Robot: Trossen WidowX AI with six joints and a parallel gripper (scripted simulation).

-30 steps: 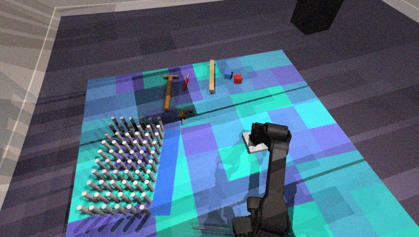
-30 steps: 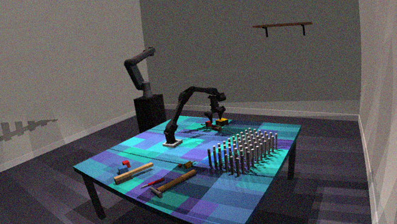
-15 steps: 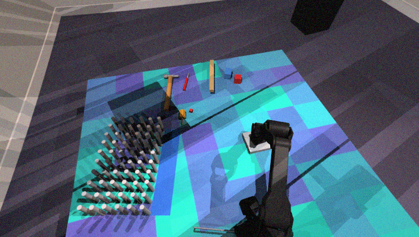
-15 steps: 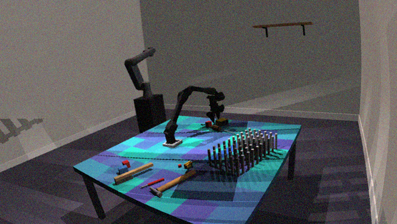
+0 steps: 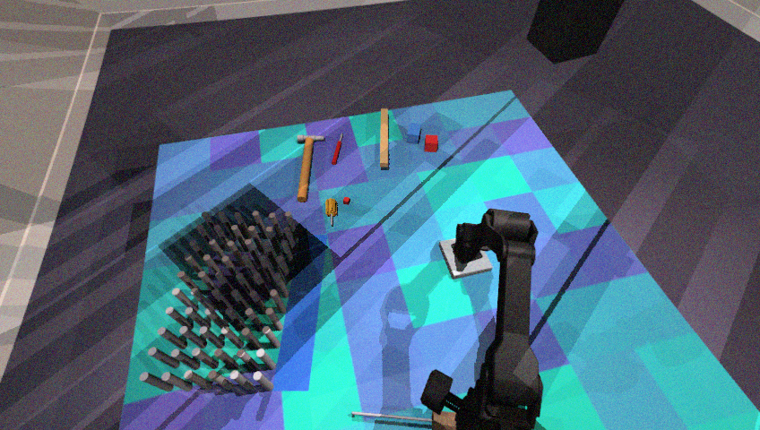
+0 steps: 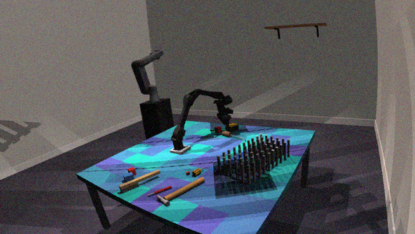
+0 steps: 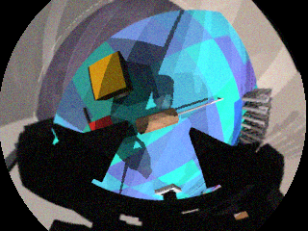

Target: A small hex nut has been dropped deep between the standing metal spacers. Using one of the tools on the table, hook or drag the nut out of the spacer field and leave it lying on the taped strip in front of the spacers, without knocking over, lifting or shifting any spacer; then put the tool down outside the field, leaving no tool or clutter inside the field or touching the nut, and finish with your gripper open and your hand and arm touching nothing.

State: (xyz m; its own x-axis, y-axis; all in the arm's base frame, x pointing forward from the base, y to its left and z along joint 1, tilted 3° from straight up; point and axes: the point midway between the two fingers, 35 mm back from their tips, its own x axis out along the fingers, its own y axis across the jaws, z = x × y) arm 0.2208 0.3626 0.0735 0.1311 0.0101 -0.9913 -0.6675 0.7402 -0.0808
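My gripper tip is now 90 mm short of the hook tool, 70 mm above it and 50 mm to the left of it. The rest, counted from my gripper tip: yellow screwdriver: 630 mm to the right, 90 mm ahead, 60 mm below; then bent wire: 170 mm behind, 110 mm to the left, 80 mm below; then blue taped strip: 380 mm to the right, 230 mm ahead, 80 mm below.
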